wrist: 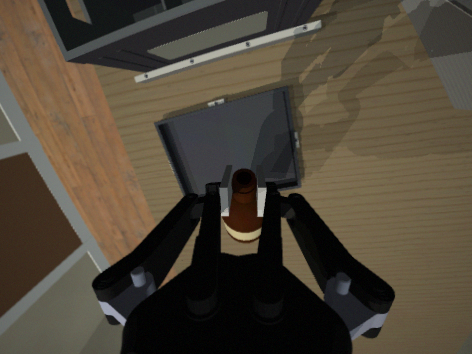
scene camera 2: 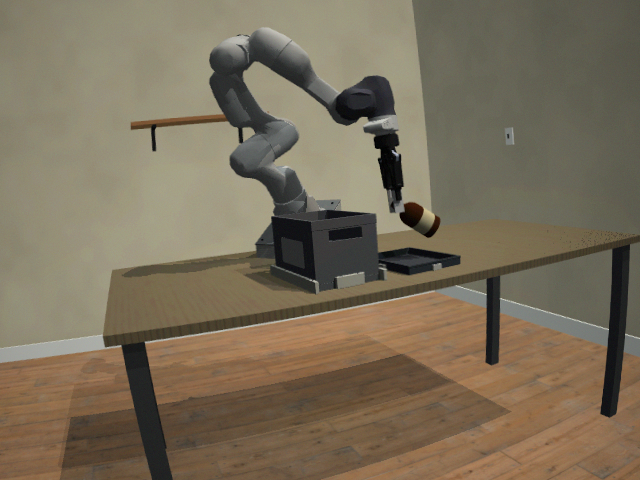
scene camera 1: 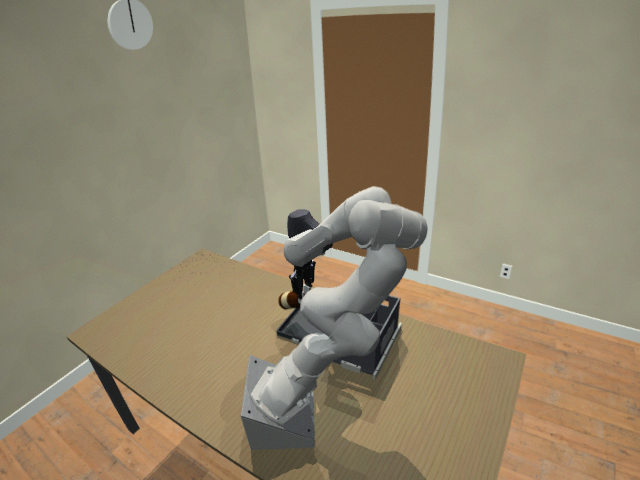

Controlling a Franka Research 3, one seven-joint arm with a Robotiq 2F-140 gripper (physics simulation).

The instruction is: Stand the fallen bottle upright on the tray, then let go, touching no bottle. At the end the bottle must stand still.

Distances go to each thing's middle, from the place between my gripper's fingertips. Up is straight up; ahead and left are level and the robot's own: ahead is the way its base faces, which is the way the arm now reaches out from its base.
The brown bottle [scene camera 2: 415, 216] is 60 mm to the left of my hand, 20 mm below it and 20 mm ahead of it.
